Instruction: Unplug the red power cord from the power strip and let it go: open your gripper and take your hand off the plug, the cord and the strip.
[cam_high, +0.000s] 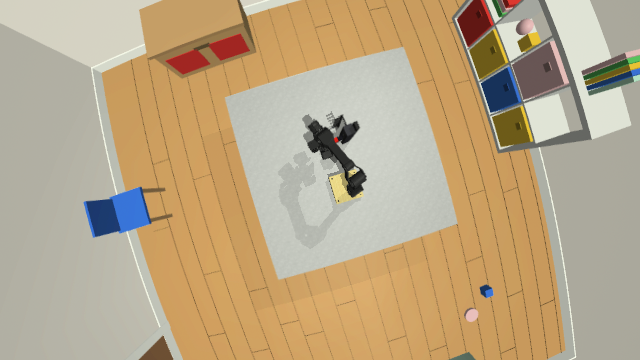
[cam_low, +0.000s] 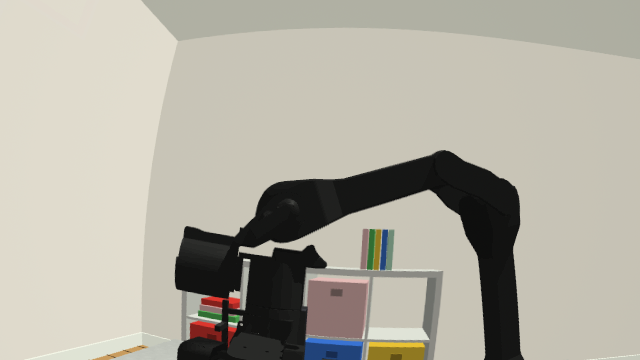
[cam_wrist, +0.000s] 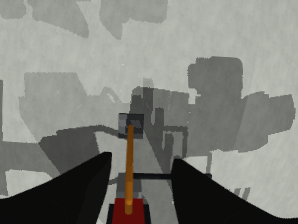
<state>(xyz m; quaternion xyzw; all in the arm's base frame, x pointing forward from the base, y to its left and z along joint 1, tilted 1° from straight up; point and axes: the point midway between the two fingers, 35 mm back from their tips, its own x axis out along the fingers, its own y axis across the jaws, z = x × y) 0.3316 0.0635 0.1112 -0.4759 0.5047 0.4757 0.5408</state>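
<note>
Right now the red plug is 10 mm behind my gripper tip, 100 mm to the right of it and 20 mm below it.
</note>
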